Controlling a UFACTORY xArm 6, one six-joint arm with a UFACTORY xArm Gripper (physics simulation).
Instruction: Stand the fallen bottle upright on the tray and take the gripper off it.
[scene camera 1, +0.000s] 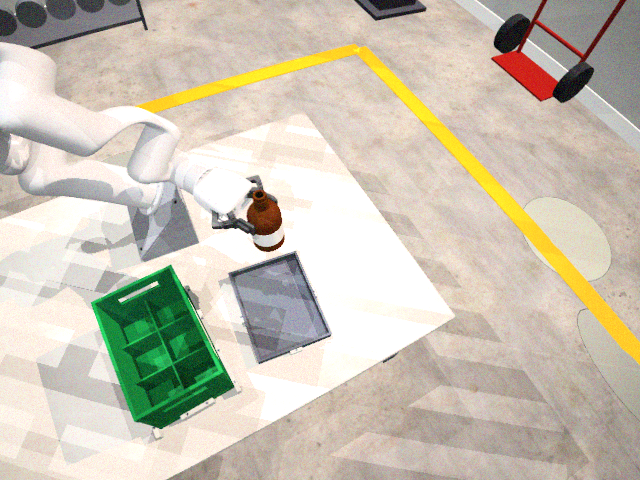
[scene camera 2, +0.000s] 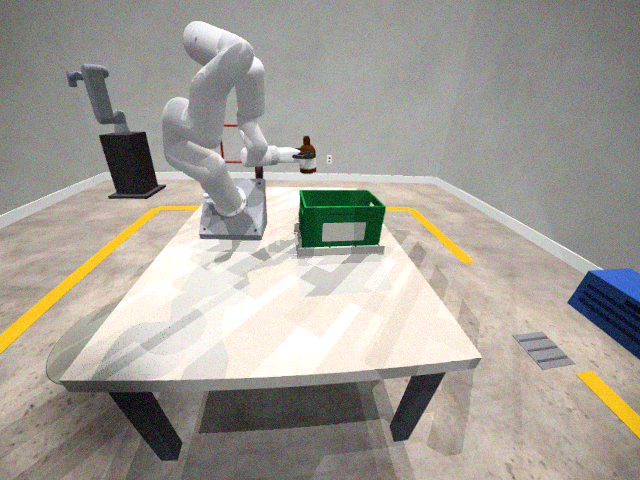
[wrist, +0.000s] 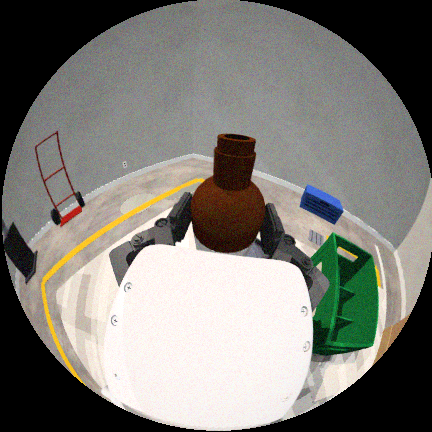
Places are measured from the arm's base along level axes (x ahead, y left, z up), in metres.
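Pixels of known places: gripper, fingertip midpoint: (scene camera 1: 266, 217) (scene camera 2: 308, 153) (wrist: 227, 208); arm's base, link origin: (scene camera 1: 151, 192) (scene camera 2: 230, 201).
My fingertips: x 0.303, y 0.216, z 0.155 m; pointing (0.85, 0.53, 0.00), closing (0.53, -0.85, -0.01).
For each thing: its top centre in the pictures, then the offset to it from my fingertips. "*": a spot on its surface instead. Level surfaces: height alone.
- brown bottle, top centre: (wrist: 236, 134) (scene camera 1: 262, 196) (scene camera 2: 307, 136) dx -0.004, dy -0.002, dz +0.072 m
- shallow grey tray, surface spot: (scene camera 1: 279, 310) * dx +0.107, dy -0.023, dz -0.270 m
- green crate, top centre: (scene camera 1: 153, 336) (wrist: 361, 285) (scene camera 2: 340, 197) dx +0.109, dy -0.302, dz -0.100 m
- table, surface height: dz -0.275 m
The brown bottle (scene camera 1: 265, 219) (scene camera 2: 307, 165) (wrist: 228, 215) with a white label is upright, neck up, and held in the air. My gripper (scene camera 1: 263, 213) (scene camera 2: 305, 154) (wrist: 227, 208) is shut on its body from the side, one finger on each side. In the scene camera 2 view the bottle's base is above the height of the crate's rim. The shallow grey tray (scene camera 1: 279, 310) lies on the table with no bottle on it. In the scene camera 1 view the bottle shows just beyond the tray's far edge. The tray is hidden behind the crate in the scene camera 2 view.
A green crate (scene camera 1: 105, 338) (scene camera 2: 308, 227) (wrist: 369, 300) with dividers stands on the table (scene camera 1: 361, 289) (scene camera 2: 268, 330) beside the tray. The arm's grey base plate (scene camera 1: 178, 235) (scene camera 2: 232, 227) is behind the crate. A red hand truck (scene camera 1: 524, 77) stands on the floor by the wall.
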